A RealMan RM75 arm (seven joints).
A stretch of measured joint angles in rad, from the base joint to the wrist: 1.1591 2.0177 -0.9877 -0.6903 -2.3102 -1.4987 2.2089; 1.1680 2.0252 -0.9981 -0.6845 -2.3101 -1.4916 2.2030; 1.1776 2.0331 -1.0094 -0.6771 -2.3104 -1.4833 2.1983; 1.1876 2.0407 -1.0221 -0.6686 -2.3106 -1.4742 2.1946; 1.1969 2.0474 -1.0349 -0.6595 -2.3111 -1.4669 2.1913; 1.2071 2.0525 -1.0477 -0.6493 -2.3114 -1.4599 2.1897; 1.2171 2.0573 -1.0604 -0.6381 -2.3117 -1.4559 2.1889; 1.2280 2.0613 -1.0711 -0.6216 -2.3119 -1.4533 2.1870; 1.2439 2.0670 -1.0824 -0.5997 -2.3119 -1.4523 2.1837; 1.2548 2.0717 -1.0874 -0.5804 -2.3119 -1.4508 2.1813; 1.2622 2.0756 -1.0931 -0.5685 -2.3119 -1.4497 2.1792; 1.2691 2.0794 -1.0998 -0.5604 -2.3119 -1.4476 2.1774; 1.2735 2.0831 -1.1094 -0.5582 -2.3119 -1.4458 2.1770; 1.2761 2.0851 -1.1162 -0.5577 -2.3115 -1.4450 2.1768; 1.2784 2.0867 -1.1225 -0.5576 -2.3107 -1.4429 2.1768; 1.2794 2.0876 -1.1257 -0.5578 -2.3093 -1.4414 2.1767; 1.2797 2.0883 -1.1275 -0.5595 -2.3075 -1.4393 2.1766; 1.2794 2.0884 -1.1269 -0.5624 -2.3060 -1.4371 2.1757
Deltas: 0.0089 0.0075 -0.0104 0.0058 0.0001 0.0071 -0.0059; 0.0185 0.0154 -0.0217 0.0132 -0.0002 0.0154 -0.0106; 0.0285 0.0230 -0.0344 0.0217 -0.0004 0.0245 -0.0143; 0.0378 0.0297 -0.0472 0.0308 -0.0009 0.0318 -0.0176; 0.0480 0.0348 -0.0600 0.0410 -0.0012 0.0388 -0.0192; 0.0580 0.0396 -0.0727 0.0522 -0.0015 0.0428 -0.0200; 0.0689 0.0436 -0.0834 0.0687 -0.0017 0.0454 -0.0219; 0.0848 0.0493 -0.0947 0.0906 -0.0017 0.0464 -0.0252; 0.0957 0.0540 -0.0997 0.1099 -0.0017 0.0479 -0.0276; 0.1031 0.0579 -0.1054 0.1218 -0.0017 0.0490 -0.0297; 0.1100 0.0617 -0.1121 0.1299 -0.0017 0.0511 -0.0315; 0.1144 0.0654 -0.1217 0.1321 -0.0017 0.0529 -0.0319; 0.1170 0.0674 -0.1285 0.1326 -0.0013 0.0537 -0.0321; 0.1193 0.0690 -0.1348 0.1327 -0.0005 0.0558 -0.0321; 0.1203 0.0699 -0.1380 0.1325 0.0009 0.0573 -0.0322; 0.1206 0.0706 -0.1398 0.1308 0.0027 0.0594 -0.0323; 0.1203 0.0707 -0.1392 0.1279 0.0042 0.0616 -0.0332
